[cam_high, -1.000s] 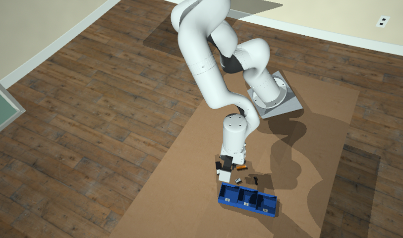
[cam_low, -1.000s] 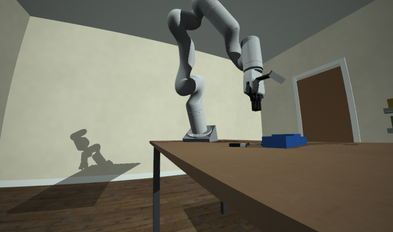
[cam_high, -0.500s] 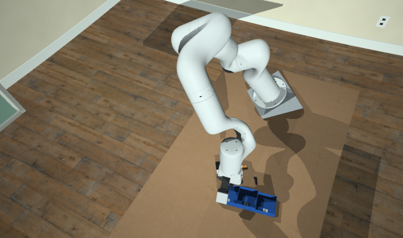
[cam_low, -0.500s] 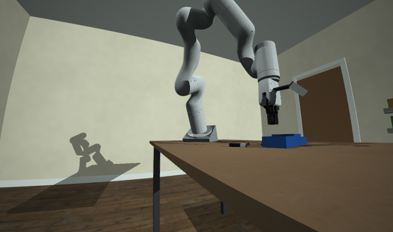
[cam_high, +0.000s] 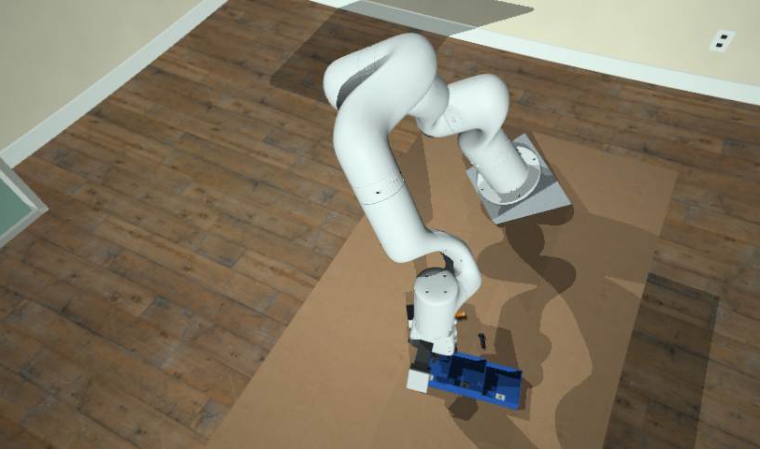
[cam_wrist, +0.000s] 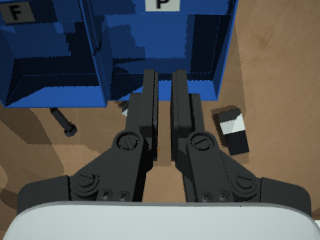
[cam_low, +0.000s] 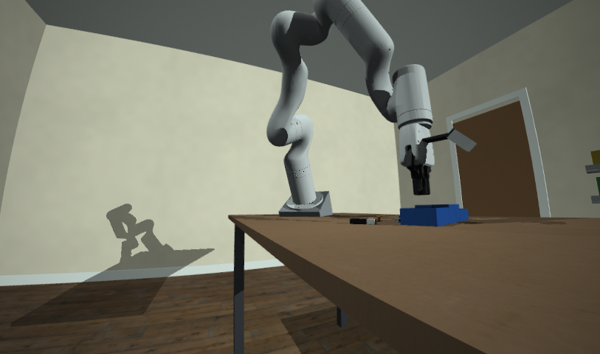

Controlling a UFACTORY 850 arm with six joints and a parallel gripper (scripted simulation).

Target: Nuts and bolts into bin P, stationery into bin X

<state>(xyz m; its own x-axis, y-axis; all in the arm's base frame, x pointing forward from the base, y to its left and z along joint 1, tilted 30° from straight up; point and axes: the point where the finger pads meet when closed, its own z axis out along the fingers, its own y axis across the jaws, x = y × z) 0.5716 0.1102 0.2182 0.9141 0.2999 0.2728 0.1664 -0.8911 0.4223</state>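
Now: hand 1 cm past the blue bin, 8 cm to the right of it and 7 cm above it. The rest, counted from my hand: black bolt: 13 cm behind, 8 cm to the left, 9 cm below; then black-and-white block: 10 cm behind, 10 cm to the right, 8 cm below; then orange cylinder: 16 cm behind, 8 cm below.
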